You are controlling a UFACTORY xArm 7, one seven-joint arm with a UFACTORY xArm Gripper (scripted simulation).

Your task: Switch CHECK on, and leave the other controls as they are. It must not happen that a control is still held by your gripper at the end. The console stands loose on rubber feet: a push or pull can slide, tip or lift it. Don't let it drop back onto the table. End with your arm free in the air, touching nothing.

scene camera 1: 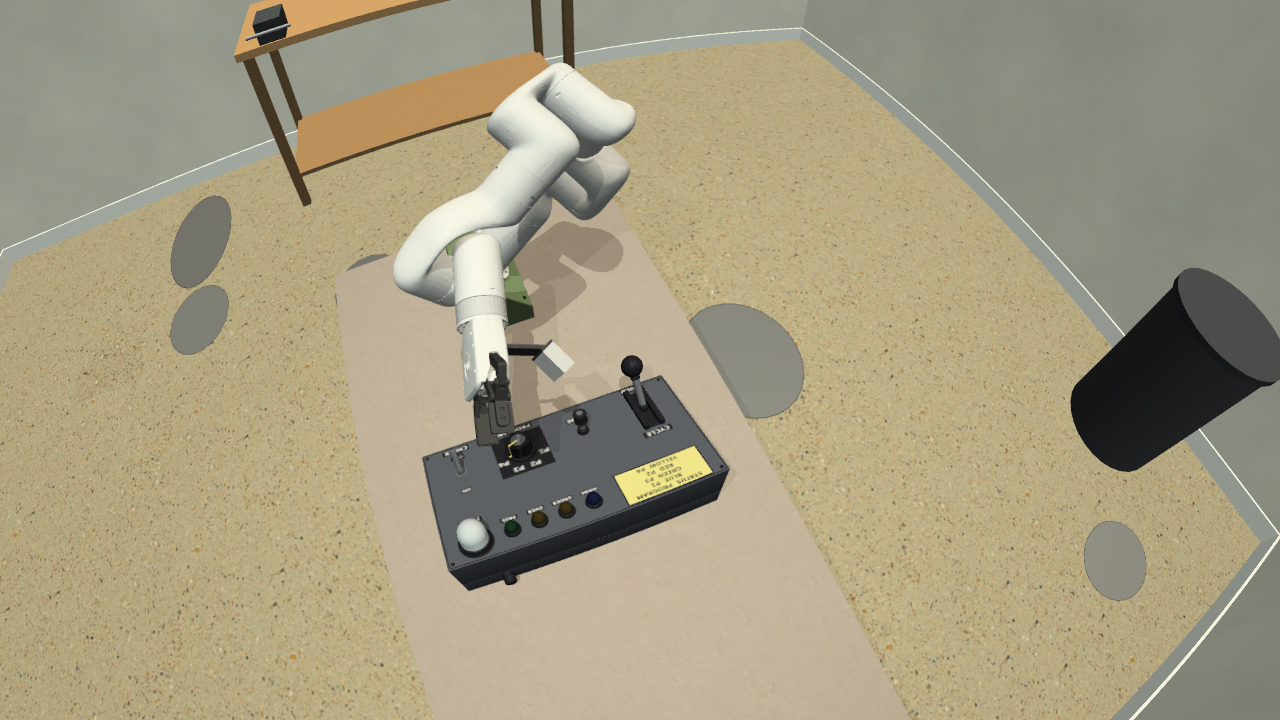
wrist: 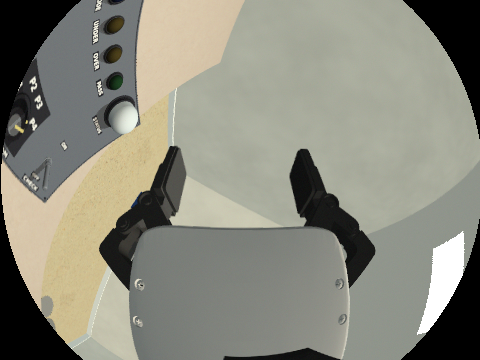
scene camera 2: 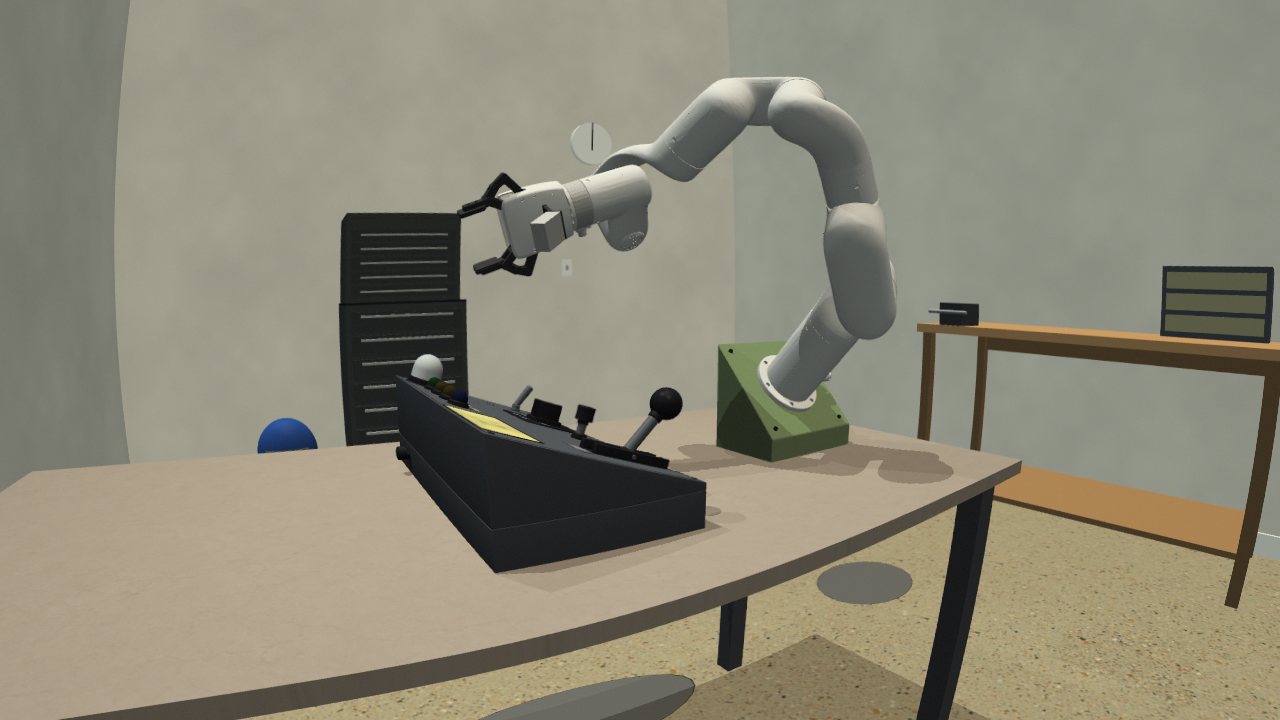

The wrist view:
my gripper: 238,160
dark console: 84,100
